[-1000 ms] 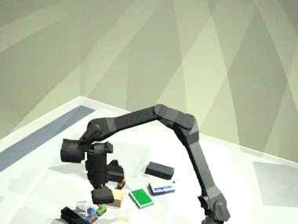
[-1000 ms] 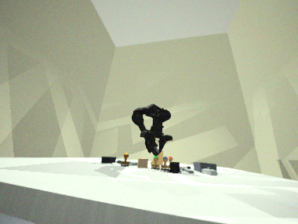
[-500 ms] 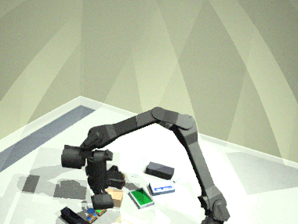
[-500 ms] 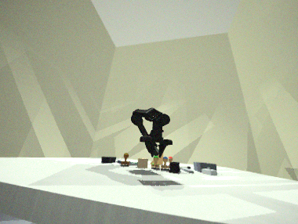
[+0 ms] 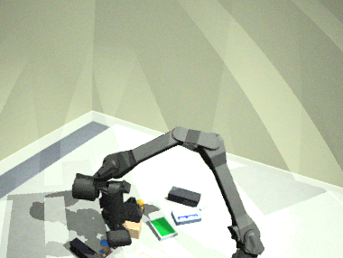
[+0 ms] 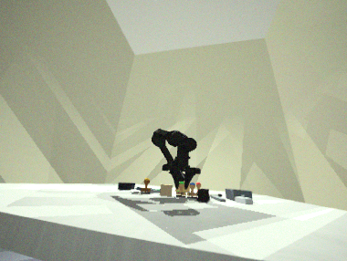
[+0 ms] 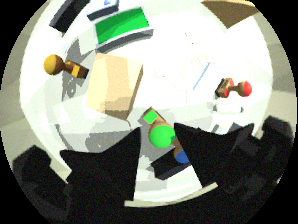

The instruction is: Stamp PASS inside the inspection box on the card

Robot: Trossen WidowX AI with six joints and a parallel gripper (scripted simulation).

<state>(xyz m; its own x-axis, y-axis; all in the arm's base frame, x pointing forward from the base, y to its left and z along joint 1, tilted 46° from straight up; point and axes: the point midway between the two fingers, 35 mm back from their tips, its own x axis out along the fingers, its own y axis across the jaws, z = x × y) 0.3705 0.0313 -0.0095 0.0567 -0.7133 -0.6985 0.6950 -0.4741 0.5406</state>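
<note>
My gripper tip is 1 cm above the green-knob stamp. The rest, counted from my gripper tip: tan box: 7 cm to the right, 1 cm below, 1 cm behind; then dark bar: 10 cm to the left, 3 cm ahead, 2 cm below; then blue-knobbed stamp: 5 cm to the left, 1 cm below.
</note>
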